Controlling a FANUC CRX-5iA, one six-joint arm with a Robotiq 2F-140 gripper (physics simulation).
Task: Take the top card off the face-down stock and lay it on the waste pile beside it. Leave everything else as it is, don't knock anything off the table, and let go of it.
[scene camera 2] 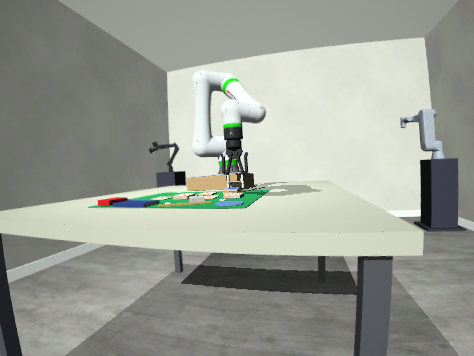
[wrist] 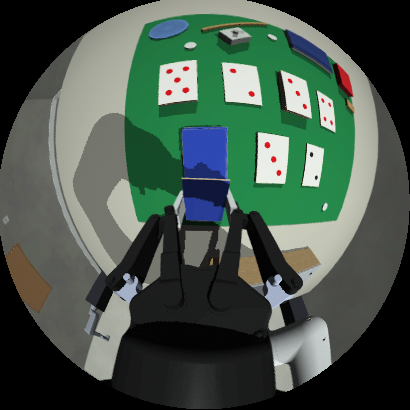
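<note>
My gripper is shut on a blue-backed card, its fingers at the card's two long sides. The card looks slightly raised over the near part of the face-down stock and lies roughly level. The rest of the blue stock shows beyond the card's far edge; its near part is hidden beneath. A face-up card with three red dots lies right of the stock, where the waste would be. The small gap below the held card is hard to make out in the scene view.
Other face-up cards lie around on the green mat. A blue disc, grey block, blue box and red box lie farther off. A wooden box stands behind.
</note>
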